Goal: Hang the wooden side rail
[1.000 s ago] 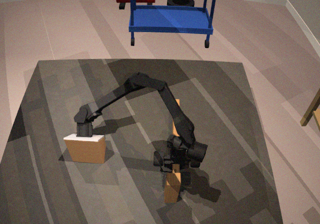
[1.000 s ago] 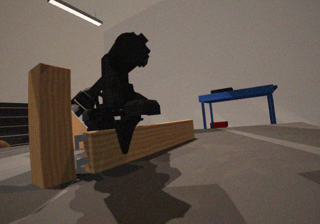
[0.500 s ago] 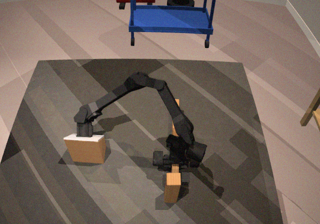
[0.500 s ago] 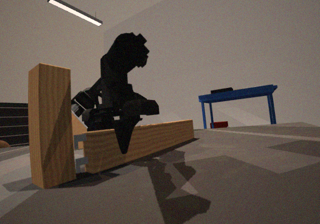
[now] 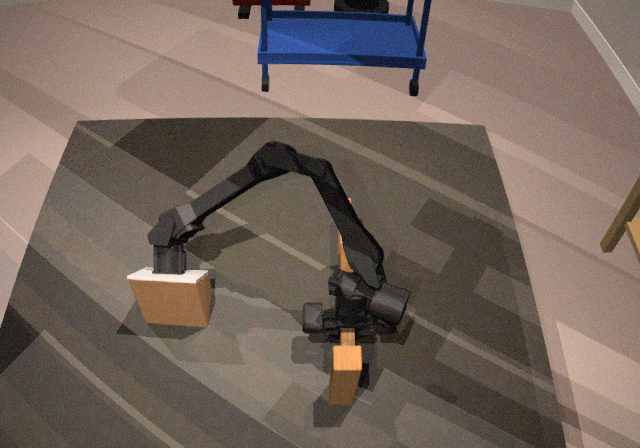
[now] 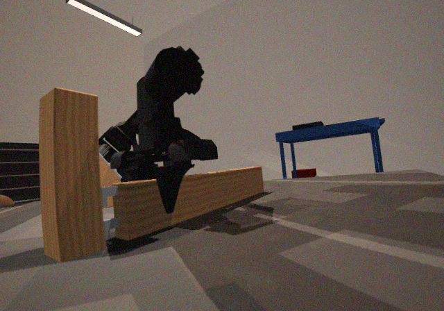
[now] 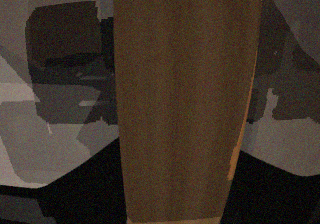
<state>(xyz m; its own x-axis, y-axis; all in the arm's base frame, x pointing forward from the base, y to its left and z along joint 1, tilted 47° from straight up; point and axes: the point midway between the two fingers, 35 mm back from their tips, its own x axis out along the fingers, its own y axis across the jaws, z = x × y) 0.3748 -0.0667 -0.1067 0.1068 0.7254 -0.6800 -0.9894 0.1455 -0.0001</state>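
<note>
My gripper tip is 120 mm to the left of the headboard post, 70 mm below it and 20 mm past it.
</note>
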